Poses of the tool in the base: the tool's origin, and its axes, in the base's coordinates. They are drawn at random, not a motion.
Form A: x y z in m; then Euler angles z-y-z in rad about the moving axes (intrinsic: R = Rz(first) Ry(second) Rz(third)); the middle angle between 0 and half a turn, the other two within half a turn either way.
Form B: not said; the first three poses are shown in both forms.
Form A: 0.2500 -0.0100 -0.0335 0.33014 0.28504 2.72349
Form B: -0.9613 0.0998 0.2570 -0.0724 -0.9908 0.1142 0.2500 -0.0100 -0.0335
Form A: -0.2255 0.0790 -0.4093 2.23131 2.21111 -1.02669
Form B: 0.8654 0.2807 -0.4151 -0.0952 -0.7213 -0.6861 -0.2255 0.0790 -0.4093
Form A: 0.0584 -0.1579 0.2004 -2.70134 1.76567 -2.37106
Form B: -0.4225 0.5709 0.7040 -0.1838 0.7066 -0.6833 0.0584 -0.1579 0.2004
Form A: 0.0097 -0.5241 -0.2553 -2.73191 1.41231 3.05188
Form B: 0.1799 -0.0196 0.9835 -0.3837 0.9192 0.0885 0.0097 -0.5241 -0.2553
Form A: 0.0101 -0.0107 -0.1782 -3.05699 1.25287 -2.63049
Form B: 0.2303 0.5104 0.8285 -0.2261 0.8562 -0.4646 0.0101 -0.0107 -0.1782
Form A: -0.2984 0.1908 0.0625 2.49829 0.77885 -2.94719
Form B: 0.6746 -0.2643 0.6892 0.4785 0.8675 -0.1357 -0.2984 0.1908 0.0625
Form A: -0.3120 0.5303 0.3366 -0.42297 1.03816 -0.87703
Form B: -0.0195 -0.8344 -0.5509 0.6185 0.4228 -0.6623 -0.3120 0.5303 0.3366
